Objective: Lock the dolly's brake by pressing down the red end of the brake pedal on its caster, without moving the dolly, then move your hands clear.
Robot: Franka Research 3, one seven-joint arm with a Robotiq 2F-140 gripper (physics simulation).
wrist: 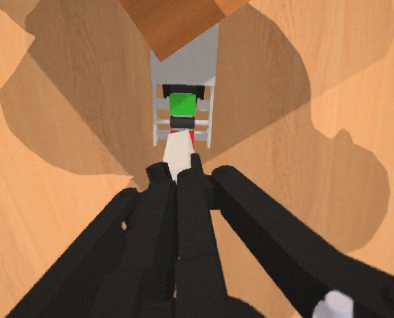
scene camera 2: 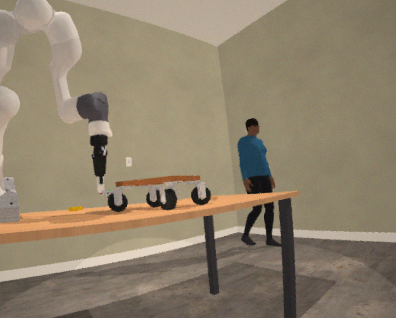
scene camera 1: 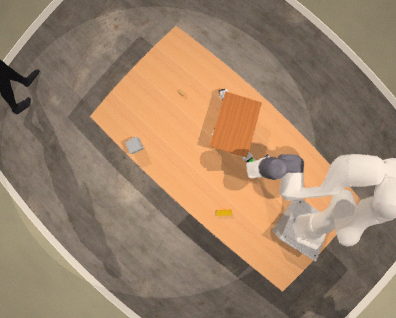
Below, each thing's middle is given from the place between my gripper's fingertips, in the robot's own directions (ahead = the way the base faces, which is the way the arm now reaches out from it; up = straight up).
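There is the dolly (scene camera 1: 236,122), and my hand is 2 cm above it, 20 cm short of it and 11 cm to the left of it.
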